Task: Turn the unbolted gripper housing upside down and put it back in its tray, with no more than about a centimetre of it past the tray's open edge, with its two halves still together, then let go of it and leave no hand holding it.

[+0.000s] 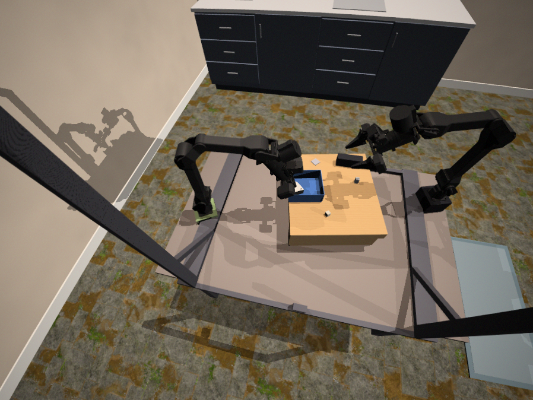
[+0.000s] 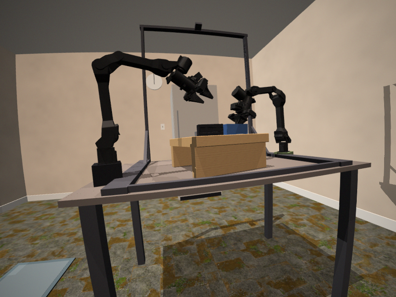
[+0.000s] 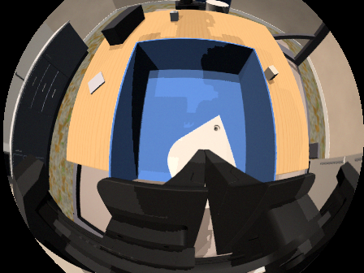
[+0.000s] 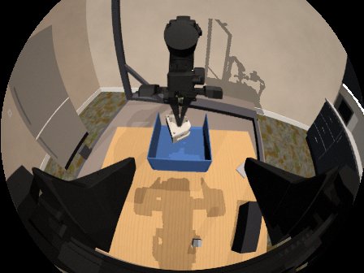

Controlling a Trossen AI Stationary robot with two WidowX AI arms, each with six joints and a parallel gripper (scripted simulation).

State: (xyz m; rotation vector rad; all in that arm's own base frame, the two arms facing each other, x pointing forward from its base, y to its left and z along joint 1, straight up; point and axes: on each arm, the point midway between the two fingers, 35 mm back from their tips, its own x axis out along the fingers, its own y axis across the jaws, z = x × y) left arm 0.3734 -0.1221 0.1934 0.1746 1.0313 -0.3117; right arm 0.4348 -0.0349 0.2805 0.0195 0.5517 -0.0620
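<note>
Now: left hand 1 cm past the white gripper housing, 1 cm to the left of it and 4 cm above it. From my left hand the other things lie so: wooden block: 17 cm to the right, 13 cm below; then blue tray: 8 cm to the right, 5 cm below; then flat grey plate: 15 cm ahead, 12 cm to the right, 6 cm below.
</note>
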